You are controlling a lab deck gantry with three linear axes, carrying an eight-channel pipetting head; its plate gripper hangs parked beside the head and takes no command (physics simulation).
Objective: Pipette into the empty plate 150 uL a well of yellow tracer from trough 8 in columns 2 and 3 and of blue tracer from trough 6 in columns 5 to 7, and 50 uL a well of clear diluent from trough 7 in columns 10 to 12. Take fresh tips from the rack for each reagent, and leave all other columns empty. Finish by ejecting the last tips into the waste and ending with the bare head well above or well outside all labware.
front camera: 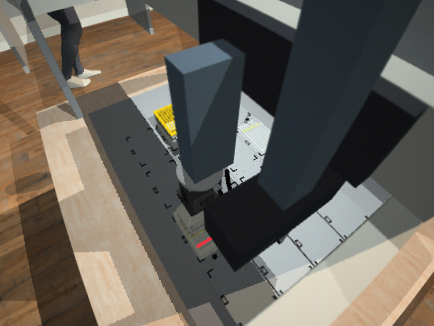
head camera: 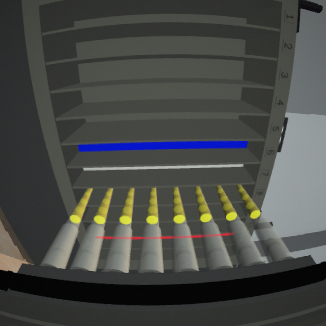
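Observation:
The pipetting head (front camera: pixel 198 196) is low over the trough reservoir (front camera: pixel 191 241) (head camera: pixel 272 117). Its row of tips (head camera: pixel 151 247) holds yellow liquid (head camera: pixel 152 219) and points down at trough 8; the exact depth of the tip ends is unclear. Blue liquid (head camera: pixel 162 146) shows in trough 6 and pale diluent (head camera: pixel 162 167) in trough 7. The plate (front camera: pixel 258 137) stands at the back with one yellow line of wells near one end. The yellow tip rack (front camera: pixel 163 117) is partly hidden behind the front column. The plate gripper's black body (front camera: pixel 270 215) hangs beside the head; its fingers are hidden. The waste does not show.
A red liquid strip (front camera: pixel 204 242) (head camera: pixel 165 237) lies in the reservoir beyond trough 8. A tall blue-grey column (front camera: pixel 207 110) rises above the head and another (front camera: pixel 320 100) above the gripper body. Deck position markers (front camera: pixel 298 243) surround the labware. A person's legs (front camera: pixel 71 45) show behind the bench.

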